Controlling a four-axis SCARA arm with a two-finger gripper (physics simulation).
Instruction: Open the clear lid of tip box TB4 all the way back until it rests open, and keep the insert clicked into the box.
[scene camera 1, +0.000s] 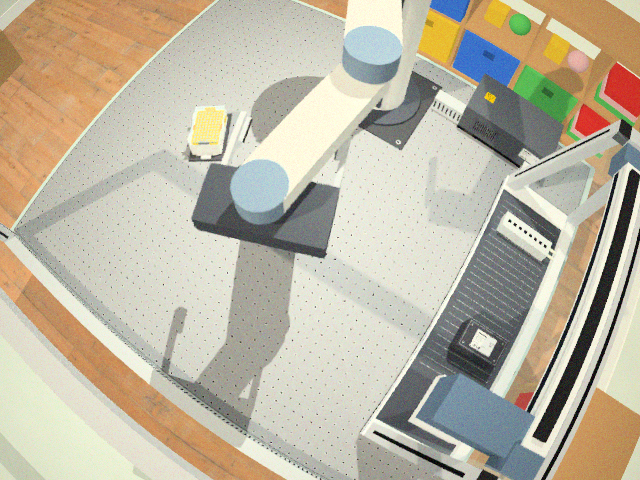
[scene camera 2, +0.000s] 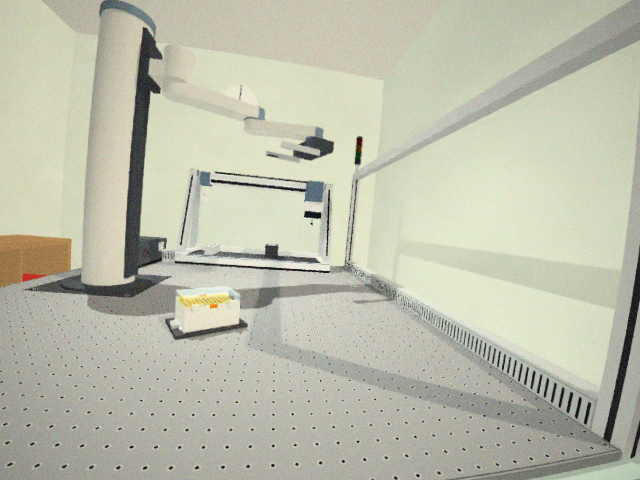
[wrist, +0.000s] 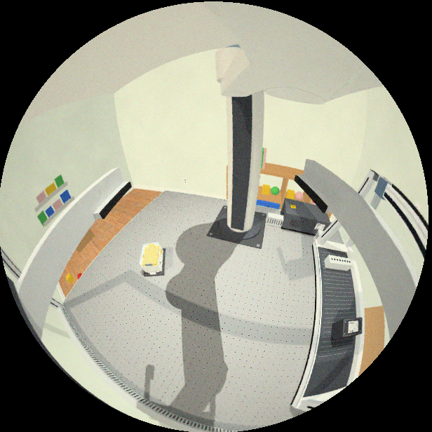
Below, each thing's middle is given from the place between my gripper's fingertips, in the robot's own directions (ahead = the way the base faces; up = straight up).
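Labels:
Positions counted from my hand: clear lid (scene camera 1: 207, 123) far below, far to the right, a fair way behind; gantry deck (scene camera 1: 445, 315) far below, far to the left, a fair way behind; dark grey controller box (scene camera 1: 521, 124) far below, far behind, far to the left.

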